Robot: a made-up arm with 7 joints. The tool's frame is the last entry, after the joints.
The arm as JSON. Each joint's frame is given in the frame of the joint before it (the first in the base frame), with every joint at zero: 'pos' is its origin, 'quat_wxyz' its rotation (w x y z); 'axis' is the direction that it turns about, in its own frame. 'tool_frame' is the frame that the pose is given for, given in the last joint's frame.
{
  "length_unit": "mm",
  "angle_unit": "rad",
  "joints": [
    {
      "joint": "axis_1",
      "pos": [
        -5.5,
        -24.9,
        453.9
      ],
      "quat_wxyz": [
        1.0,
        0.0,
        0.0,
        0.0
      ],
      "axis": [
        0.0,
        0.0,
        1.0
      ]
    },
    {
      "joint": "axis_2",
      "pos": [
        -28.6,
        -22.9,
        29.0
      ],
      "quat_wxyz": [
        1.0,
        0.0,
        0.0,
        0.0
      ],
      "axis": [
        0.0,
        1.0,
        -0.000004
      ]
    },
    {
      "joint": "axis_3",
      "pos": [
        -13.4,
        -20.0,
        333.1
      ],
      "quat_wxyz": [
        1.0,
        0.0,
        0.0,
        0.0
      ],
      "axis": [
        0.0,
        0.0,
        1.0
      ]
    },
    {
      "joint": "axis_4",
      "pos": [
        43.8,
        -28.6,
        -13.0
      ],
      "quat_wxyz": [
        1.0,
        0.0,
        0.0,
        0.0
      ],
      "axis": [
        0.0,
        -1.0,
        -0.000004
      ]
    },
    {
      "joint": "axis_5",
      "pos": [
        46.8,
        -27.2,
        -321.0
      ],
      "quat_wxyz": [
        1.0,
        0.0,
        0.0,
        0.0
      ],
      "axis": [
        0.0,
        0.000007,
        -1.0
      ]
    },
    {
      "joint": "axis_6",
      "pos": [
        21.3,
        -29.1,
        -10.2
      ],
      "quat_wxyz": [
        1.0,
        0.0,
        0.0,
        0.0
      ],
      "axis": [
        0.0,
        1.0,
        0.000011
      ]
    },
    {
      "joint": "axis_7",
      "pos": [
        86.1,
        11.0,
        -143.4
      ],
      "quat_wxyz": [
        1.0,
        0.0,
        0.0,
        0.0
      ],
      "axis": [
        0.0,
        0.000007,
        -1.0
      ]
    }
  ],
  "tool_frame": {
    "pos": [
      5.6,
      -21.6,
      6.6
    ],
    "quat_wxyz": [
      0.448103,
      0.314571,
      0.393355,
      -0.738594
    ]
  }
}
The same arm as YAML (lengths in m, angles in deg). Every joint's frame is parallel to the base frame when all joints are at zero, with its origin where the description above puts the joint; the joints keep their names.
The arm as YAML. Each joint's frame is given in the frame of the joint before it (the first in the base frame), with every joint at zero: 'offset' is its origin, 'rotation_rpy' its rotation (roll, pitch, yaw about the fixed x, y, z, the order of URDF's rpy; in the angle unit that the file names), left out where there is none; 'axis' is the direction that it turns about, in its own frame. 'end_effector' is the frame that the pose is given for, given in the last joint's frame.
length_unit: m
angle_unit: deg
chain:
  - id: axis_1
    offset: [-0.0055, -0.0249, 0.4539]
    axis: "+z"
  - id: axis_2
    offset: [-0.0286, -0.0229, 0.029]
    axis: "+y"
  - id: axis_3
    offset: [-0.0134, -0.02, 0.3331]
    axis: "+z"
  - id: axis_4
    offset: [0.0438, -0.0286, -0.013]
    axis: "-y"
  - id: axis_5
    offset: [0.0468, -0.0272, -0.321]
    axis: "-z"
  - id: axis_6
    offset: [0.0213, -0.0291, -0.0102]
    axis: "+y"
  - id: axis_7
    offset: [0.0861, 0.011, -0.1434]
    axis: "-z"
end_effector:
  offset: [0.0056, -0.0216, 0.0066]
  rotation_rpy: [-31.27, 54.81, -134.02]

